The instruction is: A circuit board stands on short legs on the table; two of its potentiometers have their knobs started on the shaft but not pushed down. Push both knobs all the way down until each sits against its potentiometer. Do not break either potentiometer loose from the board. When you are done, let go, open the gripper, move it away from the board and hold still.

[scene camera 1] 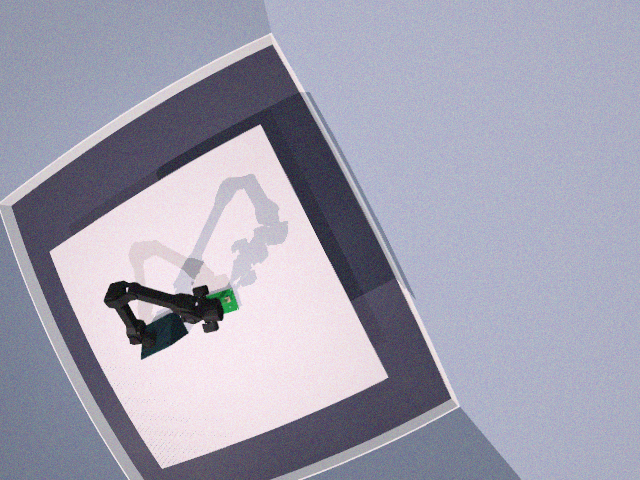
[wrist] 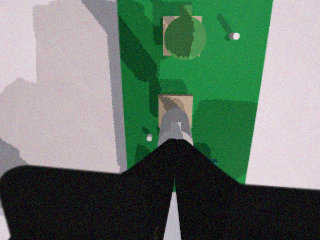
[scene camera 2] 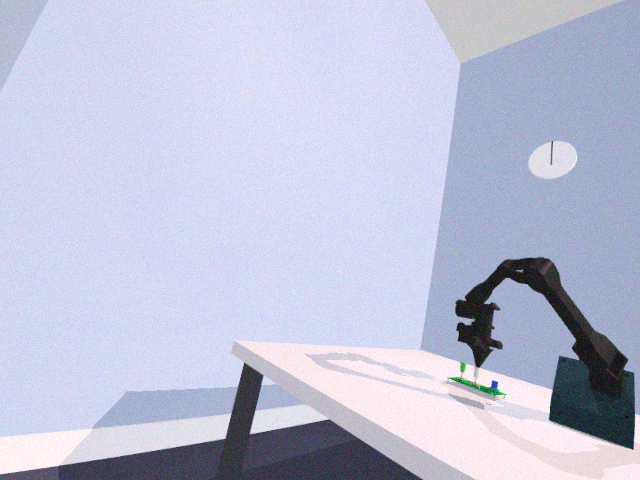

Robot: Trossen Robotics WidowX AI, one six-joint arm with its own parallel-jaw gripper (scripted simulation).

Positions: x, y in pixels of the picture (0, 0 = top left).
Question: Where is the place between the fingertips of my gripper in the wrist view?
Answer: At 176, 147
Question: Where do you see a white knob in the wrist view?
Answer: At 175, 124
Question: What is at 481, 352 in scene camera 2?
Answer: My gripper.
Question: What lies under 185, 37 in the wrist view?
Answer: A green knob.
